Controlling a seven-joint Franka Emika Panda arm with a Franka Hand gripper.
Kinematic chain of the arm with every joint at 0, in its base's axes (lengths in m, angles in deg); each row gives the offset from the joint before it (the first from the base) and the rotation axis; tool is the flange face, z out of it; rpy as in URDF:
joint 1: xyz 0 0 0.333 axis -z
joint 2: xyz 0 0 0 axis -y
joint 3: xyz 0 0 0.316 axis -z
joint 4: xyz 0.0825 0 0 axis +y
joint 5: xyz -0.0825 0 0.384 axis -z
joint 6: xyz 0 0 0 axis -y
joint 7: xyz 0.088 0 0 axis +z
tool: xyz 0 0 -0.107 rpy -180 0 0
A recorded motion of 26 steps. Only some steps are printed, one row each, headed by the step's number.
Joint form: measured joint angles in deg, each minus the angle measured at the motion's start. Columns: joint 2, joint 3, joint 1, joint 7, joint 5, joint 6, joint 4.
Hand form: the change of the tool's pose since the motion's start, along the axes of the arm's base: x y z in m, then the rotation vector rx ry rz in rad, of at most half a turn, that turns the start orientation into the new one. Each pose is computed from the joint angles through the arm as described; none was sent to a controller.
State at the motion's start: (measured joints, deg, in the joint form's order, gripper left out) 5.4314 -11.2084 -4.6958 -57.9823 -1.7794 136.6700 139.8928
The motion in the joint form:
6: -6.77 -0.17 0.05 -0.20 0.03 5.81 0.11
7: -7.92 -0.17 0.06 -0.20 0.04 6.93 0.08
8: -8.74 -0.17 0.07 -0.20 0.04 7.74 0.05
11: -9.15 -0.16 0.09 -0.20 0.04 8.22 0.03
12: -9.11 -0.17 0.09 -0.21 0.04 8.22 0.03
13: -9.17 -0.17 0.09 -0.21 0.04 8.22 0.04
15: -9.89 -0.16 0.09 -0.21 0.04 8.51 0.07
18: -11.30 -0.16 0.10 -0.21 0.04 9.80 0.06
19: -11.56 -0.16 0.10 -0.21 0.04 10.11 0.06
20: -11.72 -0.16 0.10 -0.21 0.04 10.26 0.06
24: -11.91 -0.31 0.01 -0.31 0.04 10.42 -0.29
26: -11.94 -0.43 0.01 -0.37 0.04 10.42 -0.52
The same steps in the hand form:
6: 0.0075 0.0032 -0.0473 0.0151 0.0215 -0.0024
7: 0.0089 0.0036 -0.0548 0.0185 0.0220 -0.0029
8: 0.0098 0.0038 -0.0602 0.0210 0.0221 -0.0035
11: 0.0105 0.0038 -0.0627 0.0227 0.0208 -0.0042
12: 0.0105 0.0039 -0.0624 0.0227 0.0201 -0.0042
13: 0.0104 0.0038 -0.0629 0.0226 0.0213 -0.0042
15: 0.0100 0.0038 -0.0687 0.0227 0.0295 -0.0046
18: 0.0108 0.0041 -0.0784 0.0264 0.0320 -0.0056
19: 0.0111 0.0042 -0.0801 0.0274 0.0313 -0.0058
20: 0.0111 0.0042 -0.0812 0.0278 0.0316 -0.0059
24: 0.0128 0.0069 -0.0802 0.0302 0.0264 -0.0036
26: 0.0140 0.0082 -0.0789 0.0316 0.0232 -0.0026

